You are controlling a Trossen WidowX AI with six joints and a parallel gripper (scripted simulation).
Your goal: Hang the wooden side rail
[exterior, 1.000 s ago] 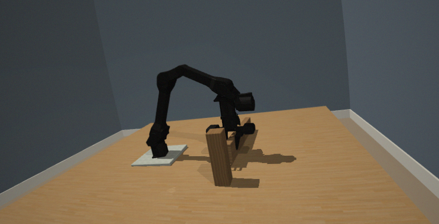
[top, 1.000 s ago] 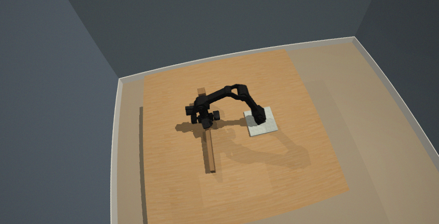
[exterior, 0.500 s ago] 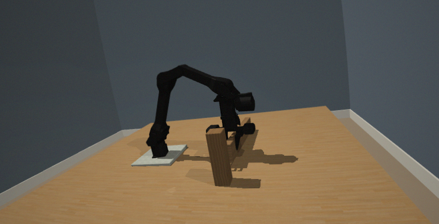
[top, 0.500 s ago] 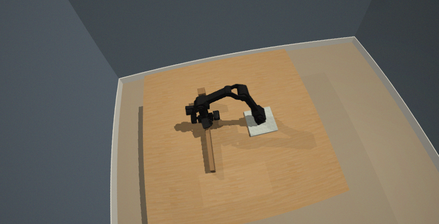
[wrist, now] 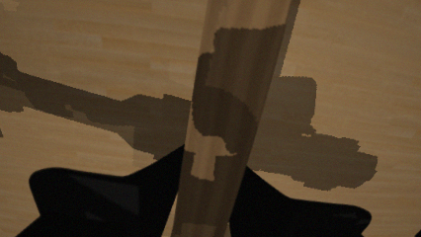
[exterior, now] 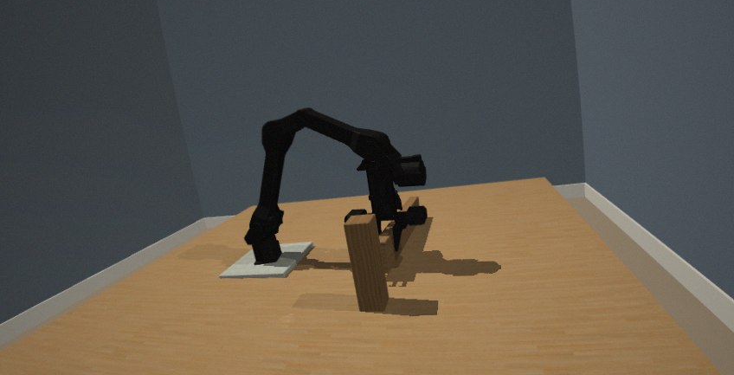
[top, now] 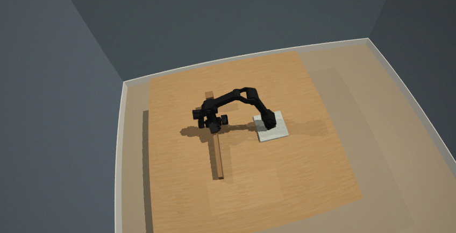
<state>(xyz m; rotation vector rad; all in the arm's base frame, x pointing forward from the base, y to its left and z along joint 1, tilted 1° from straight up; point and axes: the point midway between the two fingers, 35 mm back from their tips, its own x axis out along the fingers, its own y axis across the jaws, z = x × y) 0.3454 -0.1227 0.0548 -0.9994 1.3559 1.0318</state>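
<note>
Now: gripper tip 16 cm to the left of the wooden headboard post, 4 cm below it and 4 cm past it.
</note>
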